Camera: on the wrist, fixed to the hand. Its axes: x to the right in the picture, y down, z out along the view.
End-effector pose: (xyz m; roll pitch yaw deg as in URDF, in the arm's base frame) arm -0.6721 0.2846 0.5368 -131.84 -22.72 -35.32
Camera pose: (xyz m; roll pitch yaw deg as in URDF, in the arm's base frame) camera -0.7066 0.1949 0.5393 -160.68 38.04 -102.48
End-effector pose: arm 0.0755 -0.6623 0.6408 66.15 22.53 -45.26
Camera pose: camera 0.1612 -0.6260 0.6646 31.05 -52.49 6.52
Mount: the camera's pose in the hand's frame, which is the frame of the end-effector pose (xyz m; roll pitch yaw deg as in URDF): 0.0228 0.0672 -0.0648 -12.58 4.75 87.47
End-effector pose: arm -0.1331 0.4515 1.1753 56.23 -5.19 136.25
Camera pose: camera -0.2113 0.4001 1.1971 -17.54 -51.48 -131.28
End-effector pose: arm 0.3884 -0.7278 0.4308 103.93 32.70 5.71
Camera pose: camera 0.4463 -0.6751 0.4865 90.74 -53.72 -9.91
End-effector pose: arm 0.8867 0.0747 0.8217 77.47 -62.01 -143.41
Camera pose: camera 0.9610 0.0330 0.8660 -93.19 -29.11 16.73
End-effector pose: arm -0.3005 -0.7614 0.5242 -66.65 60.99 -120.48
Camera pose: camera -0.2957 -0.6884 0.4619 67.36 29.85 37.97
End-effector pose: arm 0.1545 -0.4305 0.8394 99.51 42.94 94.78
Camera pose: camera 0.0961 -0.3660 0.8802 82.50 -44.34 88.13
